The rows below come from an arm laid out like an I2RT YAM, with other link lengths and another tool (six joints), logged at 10 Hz.
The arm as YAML. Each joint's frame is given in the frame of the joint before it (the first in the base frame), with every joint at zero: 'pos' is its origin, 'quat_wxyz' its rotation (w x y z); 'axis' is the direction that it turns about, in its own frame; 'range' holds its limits. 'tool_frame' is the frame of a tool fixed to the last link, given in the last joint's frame.
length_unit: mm
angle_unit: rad
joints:
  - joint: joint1
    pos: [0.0, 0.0, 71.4]
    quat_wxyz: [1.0, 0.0, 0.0, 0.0]
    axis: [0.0, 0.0, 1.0]
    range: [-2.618, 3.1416]
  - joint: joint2
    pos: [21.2, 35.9, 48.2]
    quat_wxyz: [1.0, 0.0, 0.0, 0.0]
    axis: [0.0, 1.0, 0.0]
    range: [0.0, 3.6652]
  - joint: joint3
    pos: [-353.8, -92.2, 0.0]
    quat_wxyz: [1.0, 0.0, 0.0, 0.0]
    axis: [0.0, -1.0, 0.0]
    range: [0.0, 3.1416]
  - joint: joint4
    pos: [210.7, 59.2, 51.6]
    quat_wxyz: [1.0, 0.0, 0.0, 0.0]
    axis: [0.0, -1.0, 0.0]
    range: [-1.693, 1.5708]
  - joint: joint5
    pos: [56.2, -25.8, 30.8]
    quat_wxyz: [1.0, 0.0, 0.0, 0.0]
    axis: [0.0, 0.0, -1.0]
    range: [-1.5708, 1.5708]
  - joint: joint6
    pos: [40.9, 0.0, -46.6]
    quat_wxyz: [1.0, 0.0, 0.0, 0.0]
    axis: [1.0, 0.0, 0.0]
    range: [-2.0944, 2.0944]
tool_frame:
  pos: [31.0, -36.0, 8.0]
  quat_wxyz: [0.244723, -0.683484, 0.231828, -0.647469]
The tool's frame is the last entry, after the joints.
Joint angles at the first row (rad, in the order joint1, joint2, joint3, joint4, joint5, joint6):
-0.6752, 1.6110, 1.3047, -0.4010, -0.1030, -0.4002
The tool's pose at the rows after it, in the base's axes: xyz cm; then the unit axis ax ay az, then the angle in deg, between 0 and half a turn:
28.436, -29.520, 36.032, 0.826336, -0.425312, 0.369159, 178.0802
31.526, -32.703, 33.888, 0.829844, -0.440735, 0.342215, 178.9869
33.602, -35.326, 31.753, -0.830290, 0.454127, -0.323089, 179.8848
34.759, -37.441, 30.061, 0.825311, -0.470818, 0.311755, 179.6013
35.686, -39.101, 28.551, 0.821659, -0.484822, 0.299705, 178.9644
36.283, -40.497, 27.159, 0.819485, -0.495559, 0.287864, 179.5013
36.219, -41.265, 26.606, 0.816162, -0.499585, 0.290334, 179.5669
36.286, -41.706, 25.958, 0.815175, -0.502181, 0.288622, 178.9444
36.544, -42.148, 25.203, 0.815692, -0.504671, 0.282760, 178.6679
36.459, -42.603, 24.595, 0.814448, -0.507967, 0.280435, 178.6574
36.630, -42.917, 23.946, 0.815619, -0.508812, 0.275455, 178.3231
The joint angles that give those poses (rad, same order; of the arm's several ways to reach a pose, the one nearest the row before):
-0.6915, 1.7773, 1.4537, -0.4457, -0.1006, -0.3768
-0.7021, 1.9255, 1.5975, -0.5011, -0.1035, -0.3641
-0.7172, 2.0423, 1.7126, -0.5433, -0.1161, -0.3526
-0.7307, 2.1270, 1.7961, -0.5644, -0.1002, -0.3376
-0.7392, 2.1993, 1.8731, -0.5920, -0.0813, -0.3250
-0.7512, 2.2607, 1.9429, -0.6267, -0.0859, -0.3150
-0.7629, 2.2792, 1.9542, -0.6153, -0.0913, -0.3138
-0.7665, 2.2952, 1.9569, -0.6037, -0.0809, -0.3154
-0.7681, 2.3195, 1.9763, -0.6100, -0.0740, -0.3162
-0.7752, 2.3337, 1.9803, -0.6048, -0.0748, -0.3160
-0.7762, 2.3520, 1.9916, -0.6070, -0.0680, -0.3196

